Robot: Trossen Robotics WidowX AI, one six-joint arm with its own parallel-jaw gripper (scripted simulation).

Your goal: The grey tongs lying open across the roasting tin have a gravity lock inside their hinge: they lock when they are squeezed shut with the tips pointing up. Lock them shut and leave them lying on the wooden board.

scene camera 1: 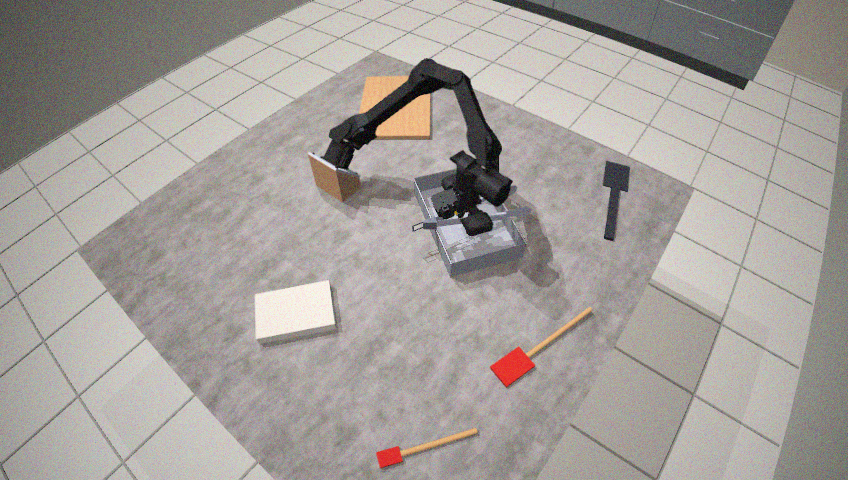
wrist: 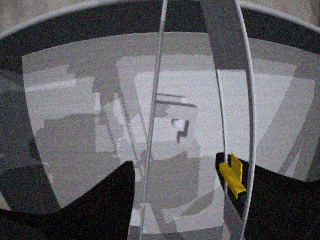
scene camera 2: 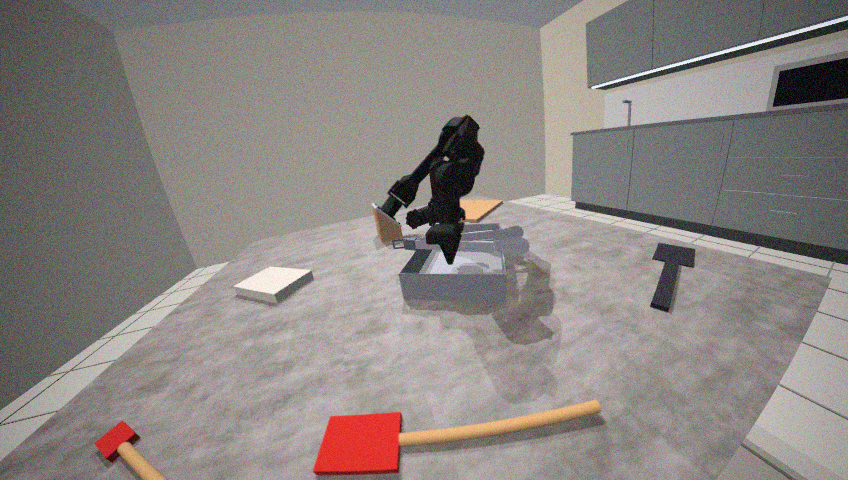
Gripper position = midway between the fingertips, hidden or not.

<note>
I see my gripper (scene camera 2: 451, 259), a white block (scene camera 1: 302, 310), a yellow lock slider (wrist: 232, 175) and a grey roasting tin (scene camera 1: 461, 253).
The white block also shows in scene camera 2 (scene camera 2: 274, 284). My gripper also shows in scene camera 1 (scene camera 1: 464, 225) and in the wrist view (wrist: 175, 164). The grey roasting tin shows as well in the wrist view (wrist: 83, 83). The wrist view misses the white block: it is out of frame.
</note>
